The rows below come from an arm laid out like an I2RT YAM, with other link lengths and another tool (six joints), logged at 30 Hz.
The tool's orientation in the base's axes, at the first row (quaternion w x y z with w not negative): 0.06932 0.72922 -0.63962 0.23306
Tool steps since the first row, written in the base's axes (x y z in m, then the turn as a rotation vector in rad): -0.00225 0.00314 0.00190 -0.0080 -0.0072 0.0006; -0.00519 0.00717 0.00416 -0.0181 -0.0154 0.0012; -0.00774 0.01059 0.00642 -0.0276 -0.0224 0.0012; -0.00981 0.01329 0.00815 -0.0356 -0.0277 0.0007
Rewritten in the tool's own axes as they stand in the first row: -0.00218 0.00126 -0.00349 0.0062 0.0088 0.0003; -0.00505 0.00296 -0.00783 0.0131 0.0199 0.0005; -0.00735 0.00438 -0.01183 0.0187 0.0303 0.0010; -0.00919 0.00557 -0.01496 0.0226 0.0390 0.0015
